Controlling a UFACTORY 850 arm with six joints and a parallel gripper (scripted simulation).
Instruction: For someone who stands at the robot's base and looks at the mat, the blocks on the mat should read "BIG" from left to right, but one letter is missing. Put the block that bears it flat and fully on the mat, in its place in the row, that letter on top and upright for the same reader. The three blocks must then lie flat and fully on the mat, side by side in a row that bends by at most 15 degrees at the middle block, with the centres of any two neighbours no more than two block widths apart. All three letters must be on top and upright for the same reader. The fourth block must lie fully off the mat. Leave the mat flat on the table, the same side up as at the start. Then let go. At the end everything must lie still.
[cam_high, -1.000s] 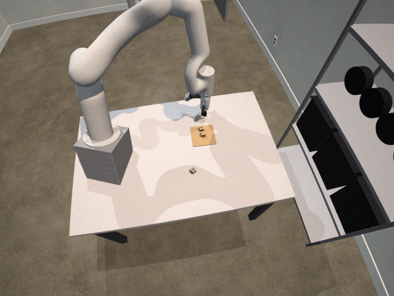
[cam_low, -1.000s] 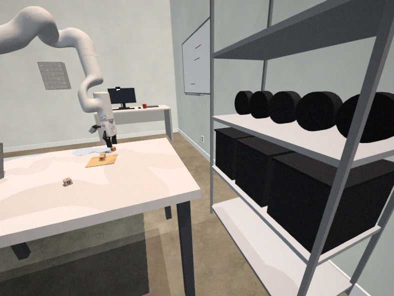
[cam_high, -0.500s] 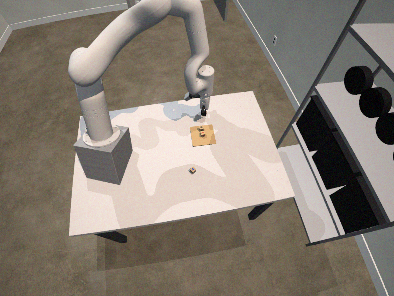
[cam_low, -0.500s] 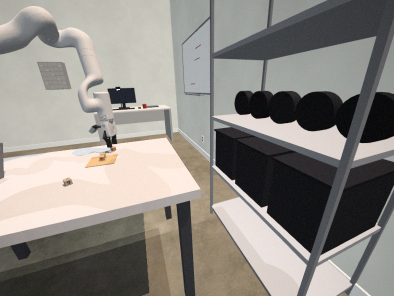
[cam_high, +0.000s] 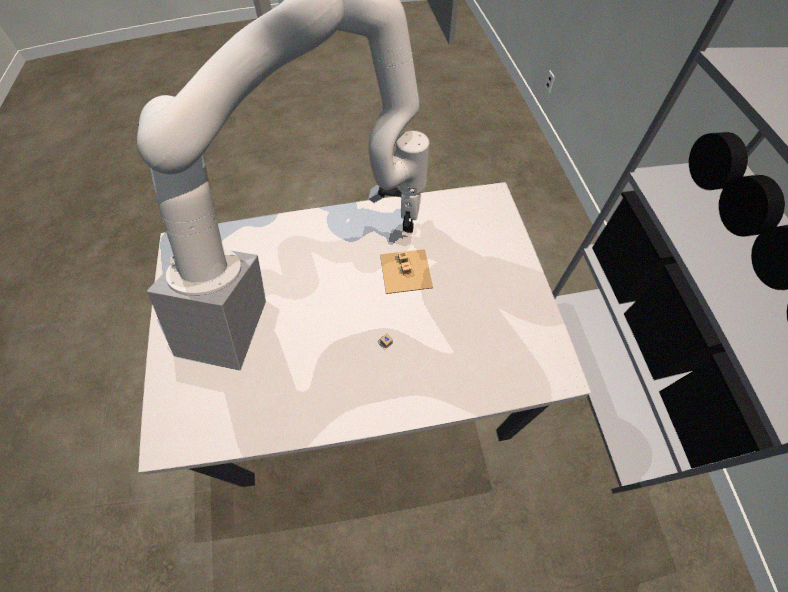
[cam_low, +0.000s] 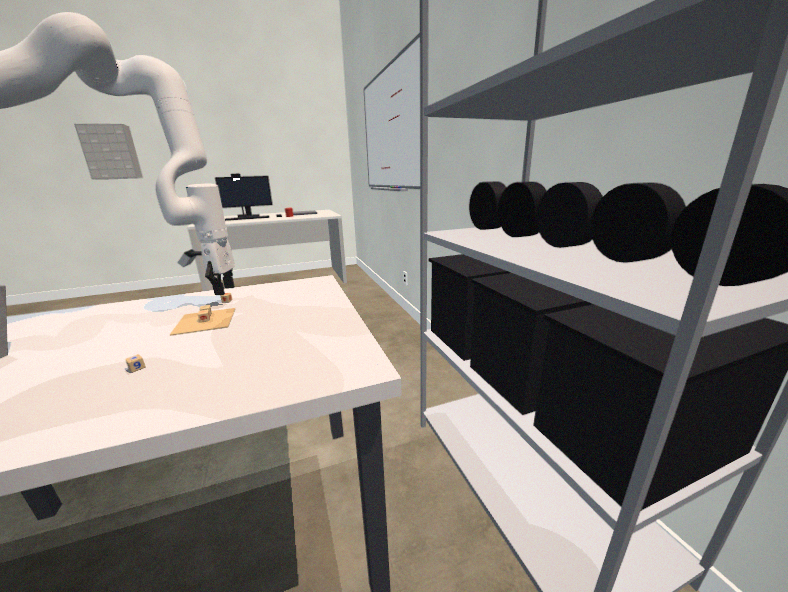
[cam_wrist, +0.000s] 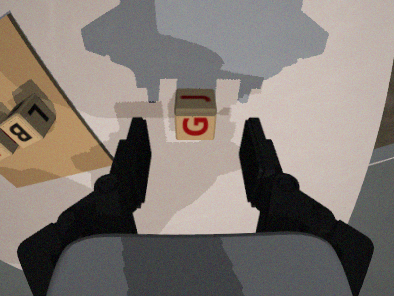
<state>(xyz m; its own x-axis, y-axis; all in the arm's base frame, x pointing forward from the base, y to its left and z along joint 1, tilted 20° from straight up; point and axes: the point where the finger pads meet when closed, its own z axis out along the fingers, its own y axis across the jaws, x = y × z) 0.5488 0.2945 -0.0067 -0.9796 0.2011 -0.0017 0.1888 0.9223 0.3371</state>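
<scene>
My gripper is now 160 mm to the left of the tan mat, 50 mm above it and 10 mm past it.
</scene>
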